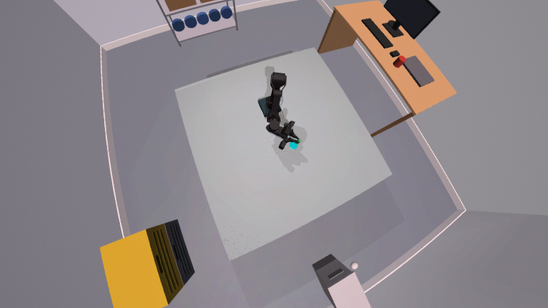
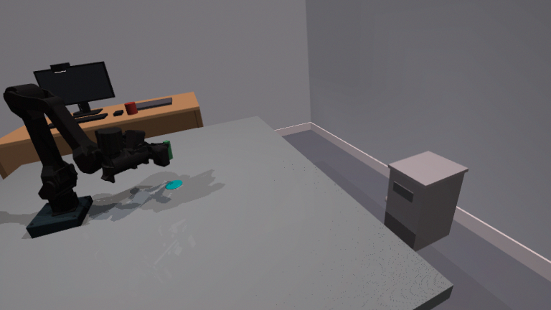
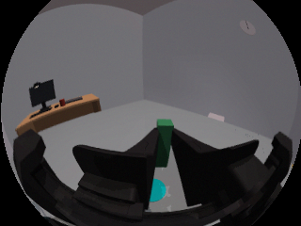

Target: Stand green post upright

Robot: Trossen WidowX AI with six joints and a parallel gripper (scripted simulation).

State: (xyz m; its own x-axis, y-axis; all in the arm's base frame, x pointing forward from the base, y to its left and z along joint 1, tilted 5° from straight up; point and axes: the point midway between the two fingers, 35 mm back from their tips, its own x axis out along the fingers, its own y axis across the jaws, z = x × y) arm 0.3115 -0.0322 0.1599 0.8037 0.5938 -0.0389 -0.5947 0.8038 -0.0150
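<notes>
My gripper tip is now 16 cm above the cyan circle, 1 cm to the right of it and 1 cm past it. The rest, counted from my gripper tip: green post 2 cm below.
</notes>
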